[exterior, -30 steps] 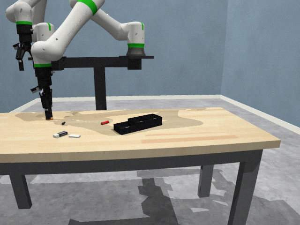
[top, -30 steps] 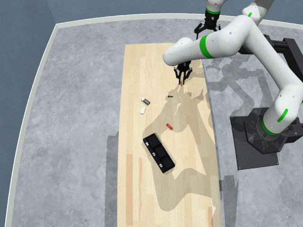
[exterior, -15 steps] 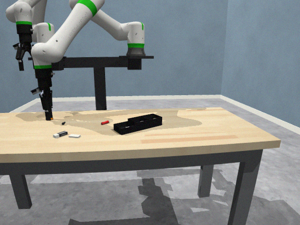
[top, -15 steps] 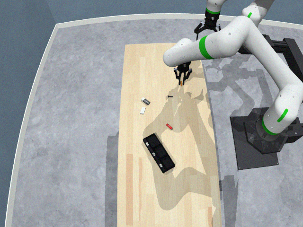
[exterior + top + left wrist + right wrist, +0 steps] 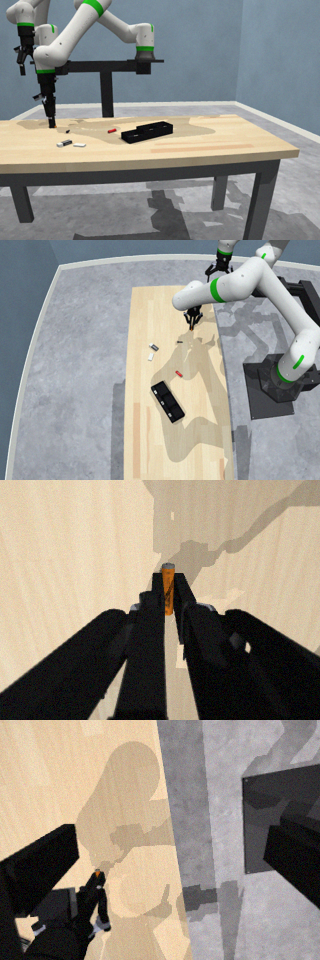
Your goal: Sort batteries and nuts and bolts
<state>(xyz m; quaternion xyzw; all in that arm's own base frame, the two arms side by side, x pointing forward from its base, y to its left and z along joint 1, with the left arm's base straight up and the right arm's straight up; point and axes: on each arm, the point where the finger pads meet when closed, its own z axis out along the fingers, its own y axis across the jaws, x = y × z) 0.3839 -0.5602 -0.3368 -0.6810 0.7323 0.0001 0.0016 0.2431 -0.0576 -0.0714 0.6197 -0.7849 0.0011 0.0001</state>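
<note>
Now: left hand 9 cm short of the dark bolt, 12 cm to the right of it and 3 cm above it. From my left hand the other things lie so: orange battery (3 cm below); flat white block (27 cm ahead, 24 cm to the left, 3 cm below); red battery (9 cm ahead, 35 cm to the left, 3 cm below).
</note>
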